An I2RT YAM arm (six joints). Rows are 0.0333 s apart.
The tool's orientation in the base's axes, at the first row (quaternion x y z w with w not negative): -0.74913 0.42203 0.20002 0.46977
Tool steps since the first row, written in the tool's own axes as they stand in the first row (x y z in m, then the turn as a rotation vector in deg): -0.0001 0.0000 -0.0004 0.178 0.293 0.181; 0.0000 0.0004 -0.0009 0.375 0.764 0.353; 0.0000 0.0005 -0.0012 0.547 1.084 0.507; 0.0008 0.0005 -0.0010 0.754 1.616 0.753; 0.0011 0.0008 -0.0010 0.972 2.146 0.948; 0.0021 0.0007 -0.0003 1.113 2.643 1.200; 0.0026 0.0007 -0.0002 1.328 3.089 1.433
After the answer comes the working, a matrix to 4 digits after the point.
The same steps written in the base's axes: -0.0001 -0.0003 0.0003 -0.122 0.020 -0.367; -0.0004 -0.0009 0.0002 -0.381 -0.013 -0.839; -0.0005 -0.0011 0.0003 -0.532 -0.020 -1.203; -0.0001 -0.0013 -0.0003 -0.828 -0.005 -1.750; -0.0001 -0.0015 -0.0007 -1.120 -0.039 -2.279; 0.0006 -0.0013 -0.0017 -1.424 0.018 -2.763; 0.0009 -0.0015 -0.0021 -1.646 0.035 -3.263
The tool's axes in the first row as the columns of a matrix, in the base's axes (rounded; the answer above uses it unrounded):
0.5638 -0.8202 0.0968
-0.4444 -0.2024 0.8727
-0.6962 -0.5350 -0.4786

